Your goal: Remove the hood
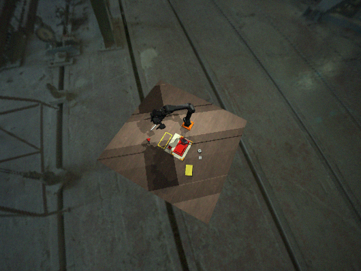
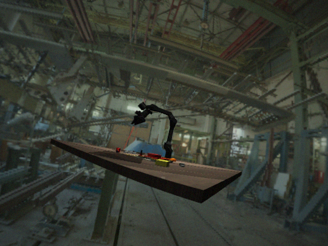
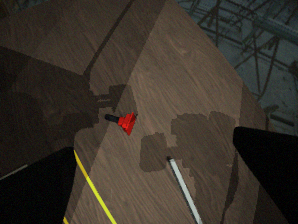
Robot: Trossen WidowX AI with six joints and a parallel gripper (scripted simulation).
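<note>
My gripper tip is now 310 mm to the right of the red hood and 230 mm above it. Round my gripper tip: yellow block: 160 mm ahead, 510 mm to the left, 260 mm below; then white rod: 110 mm behind, 80 mm to the right, 270 mm below; then grey mount: 40 mm ahead, 200 mm to the left, 240 mm below.
</note>
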